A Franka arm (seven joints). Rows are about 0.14 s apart.
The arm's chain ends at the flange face. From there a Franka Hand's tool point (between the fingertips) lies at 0.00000 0.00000 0.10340 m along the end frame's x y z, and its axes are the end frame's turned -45 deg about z.
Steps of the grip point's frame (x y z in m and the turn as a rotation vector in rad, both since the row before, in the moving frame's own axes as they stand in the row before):
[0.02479, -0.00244, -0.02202, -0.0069, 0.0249, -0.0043]
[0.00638, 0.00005, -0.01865, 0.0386, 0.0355, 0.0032]
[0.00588, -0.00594, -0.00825, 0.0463, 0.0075, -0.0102]
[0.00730, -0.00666, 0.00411, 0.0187, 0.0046, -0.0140]
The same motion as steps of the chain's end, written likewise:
[0.01348, -0.01793, -0.02199, 0.0127, 0.0225, -0.0043]
[0.00476, 0.00094, -0.01851, 0.0524, -0.0022, 0.0032]
[0.00281, -0.00444, -0.00814, 0.0380, -0.0274, -0.0102]
[0.00150, -0.00818, 0.00413, 0.0165, -0.0100, -0.0140]

